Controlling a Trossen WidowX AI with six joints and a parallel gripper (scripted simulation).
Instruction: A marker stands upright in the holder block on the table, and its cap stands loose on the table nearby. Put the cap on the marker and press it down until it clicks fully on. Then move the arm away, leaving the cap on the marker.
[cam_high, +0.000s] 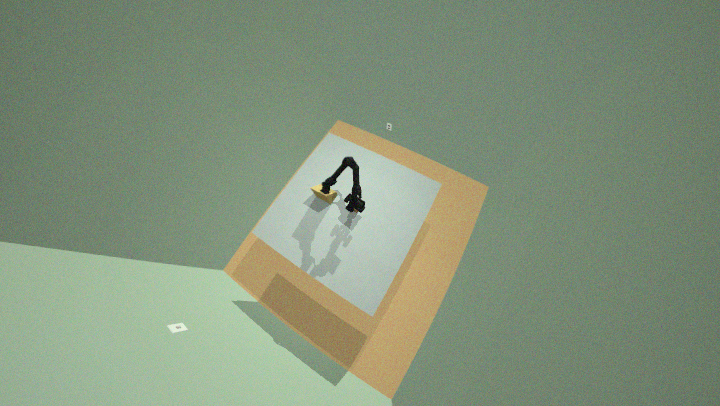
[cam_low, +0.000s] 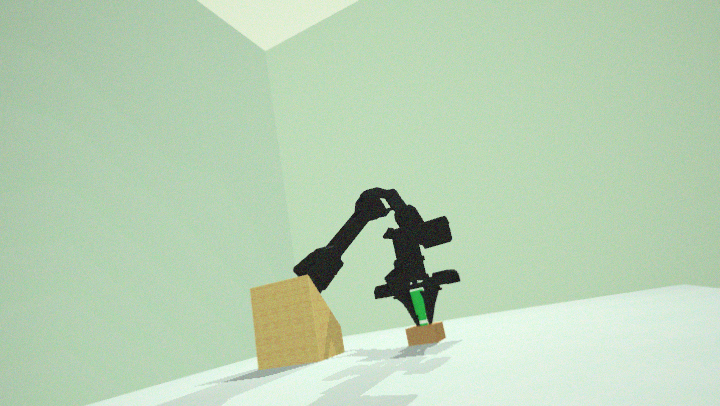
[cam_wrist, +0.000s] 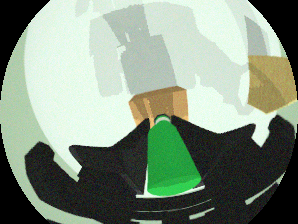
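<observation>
The green cap is 5 cm above my gripper tip. Round my gripper tip: tan holder block: 2 cm below.
</observation>
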